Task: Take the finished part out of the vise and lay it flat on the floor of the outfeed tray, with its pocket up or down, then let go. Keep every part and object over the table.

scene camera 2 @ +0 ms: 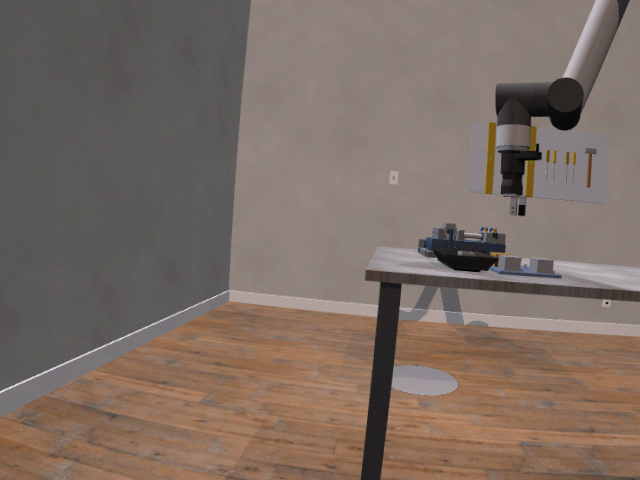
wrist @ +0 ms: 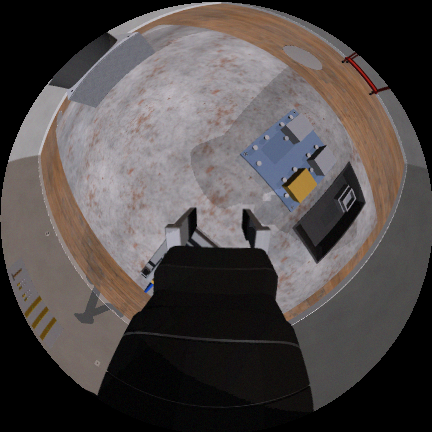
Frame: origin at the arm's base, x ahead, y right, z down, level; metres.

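Where they show: gripper, fingertip midpoint: [scene camera 2: 517, 215] [wrist: 218, 217].
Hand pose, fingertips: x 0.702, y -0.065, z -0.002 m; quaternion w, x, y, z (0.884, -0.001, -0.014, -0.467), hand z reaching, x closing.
Observation:
Things, the pixels of their centre, and the offset from my fingertips.
- grey vise, body centre: [scene camera 2: 464, 243] dx +0.157, dy +0.151, dz +0.109 m
- small grey block, body centre: [scene camera 2: 448, 228] dx +0.217, dy +0.131, dz +0.061 m
- grey piece with a square pocket, body centre: [wrist: 345, 198] dx +0.157, dy -0.276, dz +0.129 m
- blue plate, body centre: [wrist: 295, 156] [scene camera 2: 519, 270] dx +0.005, dy -0.191, dz +0.154 m
- yellow block, body centre: [wrist: 299, 184] [scene camera 2: 499, 259] dx +0.058, dy -0.156, dz +0.132 m
My gripper [scene camera 2: 517, 212] [wrist: 218, 217] is open and empty, pointing down high above the table, above and to the right of the vise in the scene view. The blue and grey vise [scene camera 2: 470, 246] stands at the back left of the table; in the wrist view it is mostly hidden behind the gripper. A small grey block [scene camera 2: 448, 226], which looks like the part, sits at the top of the vise jaws; its pocket cannot be made out. The black outfeed tray [scene camera 2: 454, 262] [wrist: 315, 220] stands in front of the vise. A grey piece with a square pocket [wrist: 346, 198] lies in it.
A blue plate [scene camera 2: 524, 271] [wrist: 272, 172] with pegs lies beside the tray. It bears a yellow block [wrist: 301, 185] and two grey blocks [scene camera 2: 509, 263] [scene camera 2: 541, 265]. A grey plate [wrist: 112, 70] is at the far table edge in the wrist view.

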